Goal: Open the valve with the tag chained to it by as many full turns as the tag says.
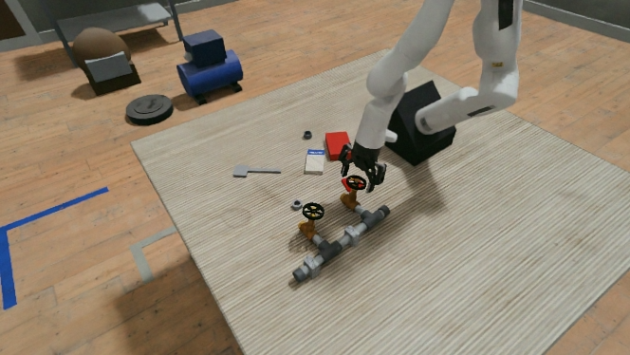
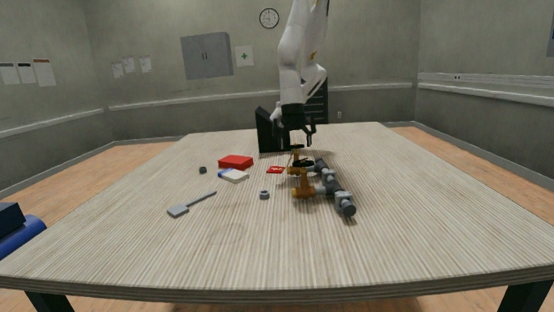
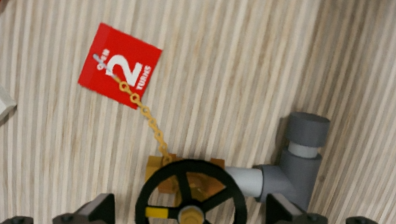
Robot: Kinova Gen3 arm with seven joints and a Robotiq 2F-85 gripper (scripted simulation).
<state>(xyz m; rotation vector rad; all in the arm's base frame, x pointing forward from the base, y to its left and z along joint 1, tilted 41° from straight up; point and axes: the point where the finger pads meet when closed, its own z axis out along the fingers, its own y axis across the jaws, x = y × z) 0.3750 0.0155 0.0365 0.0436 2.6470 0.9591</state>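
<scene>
The red tag is 7 cm behind my hand, 8 cm to the right of it and 10 cm below it. Round my hand: nut: 13 cm ahead, 12 cm to the right, 10 cm below; then red box: 15 cm behind, 23 cm to the right, 9 cm below; then grey flat tool: 15 cm ahead, 34 cm to the right, 10 cm below.
</scene>
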